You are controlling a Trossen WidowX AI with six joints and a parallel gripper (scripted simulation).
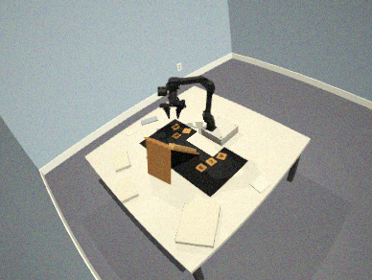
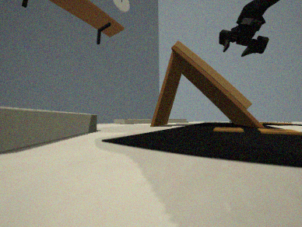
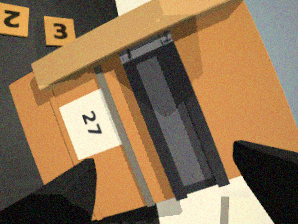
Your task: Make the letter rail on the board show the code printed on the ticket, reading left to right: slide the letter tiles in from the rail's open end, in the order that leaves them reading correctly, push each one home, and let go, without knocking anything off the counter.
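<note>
My gripper tip is 3 cm past the letter tile, 27 cm to the right of it and 28 cm above it. The rest, counted from my gripper tip: grey-blue piece: 11 cm behind, 48 cm to the right, 28 cm below; black mat: 5 cm behind, 9 cm to the left, 28 cm below; white ticket: 4 cm ahead, 5 cm to the left, 20 cm below.
</note>
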